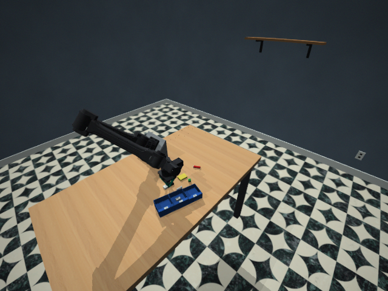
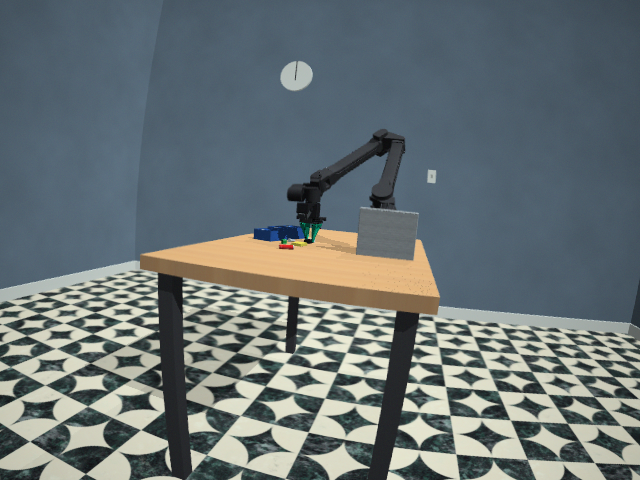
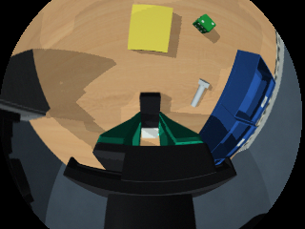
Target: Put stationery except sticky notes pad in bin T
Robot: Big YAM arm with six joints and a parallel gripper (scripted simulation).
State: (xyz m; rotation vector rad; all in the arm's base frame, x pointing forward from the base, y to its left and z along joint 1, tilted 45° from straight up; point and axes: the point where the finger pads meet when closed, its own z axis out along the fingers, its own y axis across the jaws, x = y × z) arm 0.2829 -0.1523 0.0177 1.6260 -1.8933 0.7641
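The blue bin lies 13 cm ahead of my hand, 4 cm to the right of it and 1 cm above it. Round my hand: sticky notes (1 cm ahead, 10 cm to the left, 1 cm below); then white object (12 cm ahead, 4 cm to the right); then black-and-white marker-like item (1 cm to the right).
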